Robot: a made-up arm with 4 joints. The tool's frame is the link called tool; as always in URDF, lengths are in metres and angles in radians.
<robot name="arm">
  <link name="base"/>
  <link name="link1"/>
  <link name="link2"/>
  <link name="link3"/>
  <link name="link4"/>
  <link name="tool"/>
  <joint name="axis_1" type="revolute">
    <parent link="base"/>
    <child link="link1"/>
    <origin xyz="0 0 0.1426"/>
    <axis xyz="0 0 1"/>
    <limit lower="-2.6" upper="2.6"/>
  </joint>
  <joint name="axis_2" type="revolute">
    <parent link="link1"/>
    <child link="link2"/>
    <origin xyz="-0.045 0.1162 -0.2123" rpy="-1.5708 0 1.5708"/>
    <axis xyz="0 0 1"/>
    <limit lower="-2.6" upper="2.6"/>
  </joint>
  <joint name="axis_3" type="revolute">
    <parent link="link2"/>
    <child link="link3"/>
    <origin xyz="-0.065 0.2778 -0.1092" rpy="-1.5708 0 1.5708"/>
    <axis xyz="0 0 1"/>
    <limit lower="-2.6" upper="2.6"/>
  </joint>
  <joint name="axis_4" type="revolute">
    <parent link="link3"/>
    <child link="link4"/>
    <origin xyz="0.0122 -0.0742 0.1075" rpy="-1.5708 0 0"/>
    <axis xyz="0 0 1"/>
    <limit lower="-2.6" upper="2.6"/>
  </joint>
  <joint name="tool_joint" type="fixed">
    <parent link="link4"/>
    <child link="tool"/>
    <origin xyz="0.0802 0.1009 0.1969" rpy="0 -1.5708 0"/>
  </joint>
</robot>
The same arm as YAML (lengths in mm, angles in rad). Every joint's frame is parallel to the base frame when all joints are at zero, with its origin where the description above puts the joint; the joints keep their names.
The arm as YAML. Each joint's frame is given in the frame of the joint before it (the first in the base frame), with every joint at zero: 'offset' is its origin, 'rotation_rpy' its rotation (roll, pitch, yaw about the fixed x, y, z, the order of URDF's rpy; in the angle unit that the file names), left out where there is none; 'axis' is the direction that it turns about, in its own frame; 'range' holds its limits. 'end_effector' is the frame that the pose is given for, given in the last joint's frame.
length_unit: mm
angle_unit: rad
chain:
  - id: axis_1
    offset: [0.0, 0.0, 142.6]
    axis: "+z"
    range: [-2.6, 2.6]
  - id: axis_2
    offset: [-45.0, 116.2, -212.3]
    axis: "-x"
    range: [-2.6, 2.6]
  - id: axis_3
    offset: [109.2, -65.0, -277.8]
    axis: "-y"
    range: [-2.6, 2.6]
  - id: axis_4
    offset: [-74.2, -107.5, -12.2]
    axis: "+x"
    range: [-2.6, 2.6]
end_effector:
  offset: [196.9, 100.9, -80.2]
  rotation_rpy: [0.0, 0.0, 0.0]

